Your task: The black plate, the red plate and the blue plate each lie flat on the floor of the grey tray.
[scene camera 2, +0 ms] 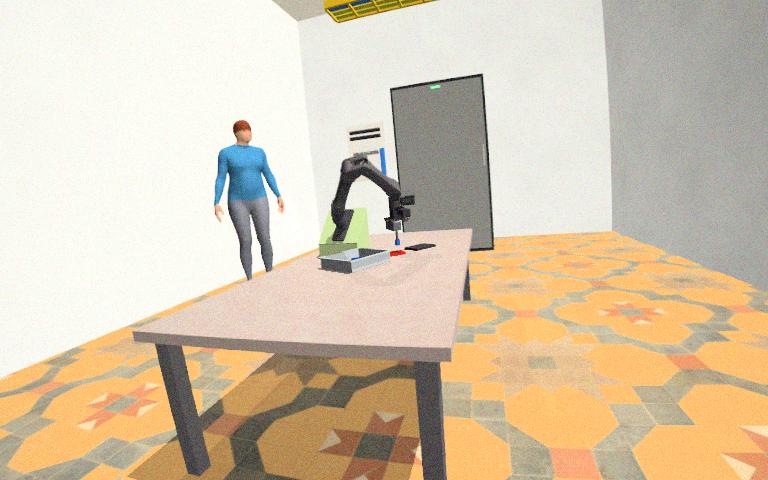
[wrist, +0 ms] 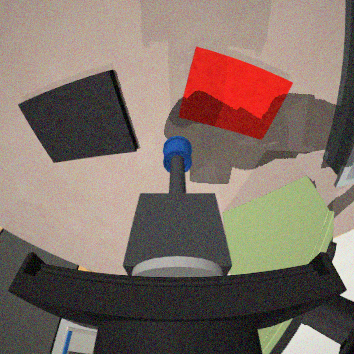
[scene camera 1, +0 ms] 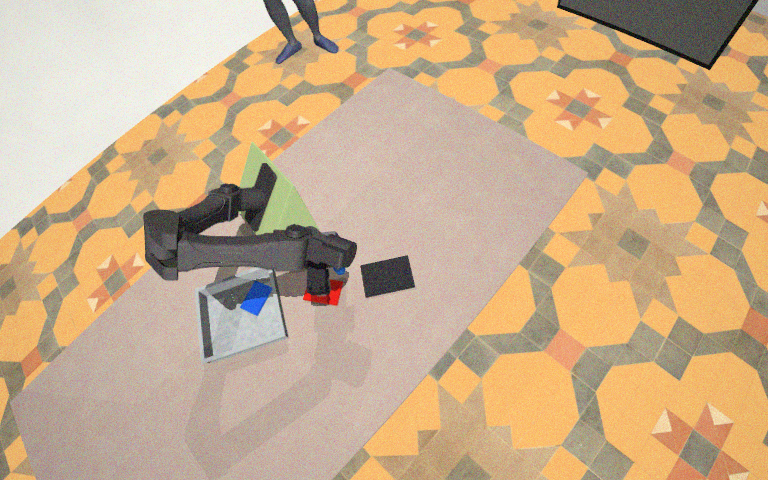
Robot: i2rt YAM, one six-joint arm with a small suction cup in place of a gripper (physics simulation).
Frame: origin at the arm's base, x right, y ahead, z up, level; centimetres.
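Seen in the pictures: end effector, tool point: (scene camera 2: pixel 397 244) (wrist: pixel 176 148) (scene camera 1: pixel 340 270); arm's base, origin of the base link: (scene camera 2: pixel 343 225) (scene camera 1: pixel 261 198).
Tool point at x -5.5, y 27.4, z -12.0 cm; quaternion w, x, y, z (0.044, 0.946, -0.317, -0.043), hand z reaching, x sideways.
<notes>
Offsets run from my tool point to a thing's top centre. Level surfaces: height alone.
The blue plate @[dx +24.0, dy -10.9, dz -2.2 cm] (scene camera 1: pixel 256 297) (scene camera 2: pixel 355 258) lies on the floor of the grey tray @[dx +29.8, dy -8.9, dz +1.5 cm] (scene camera 1: pixel 243 336) (scene camera 2: pixel 370 262) (wrist: pixel 342 100). The red plate @[dx +7.3, dy +0.3, dz -2.5 cm] (scene camera 1: pixel 335 292) (scene camera 2: pixel 398 253) (wrist: pixel 235 90) lies flat on the table beside the tray, partly hidden by the arm in scene camera 1. The black plate @[dx -9.2, dy +9.0, dz -2.5 cm] (scene camera 1: pixel 387 276) (scene camera 2: pixel 420 246) (wrist: pixel 77 117) lies flat on the table, on the far side of the red plate from the tray. My suction cup (scene camera 1: pixel 339 271) (scene camera 2: pixel 397 242) (wrist: pixel 177 153) is open, with no plate on it. It hangs a little above the table, close to the red plate's edge.
A light green sloped block (scene camera 1: pixel 288 206) (scene camera 2: pixel 353 226) (wrist: pixel 275 225) stands by the arm's base, behind the tray. The tray's raised walls stand beside the red plate. A person (scene camera 2: pixel 246 172) stands beyond the table @[dz -3.5 cm] (scene camera 1: pixel 424 169) (scene camera 2: pixel 317 316).
</notes>
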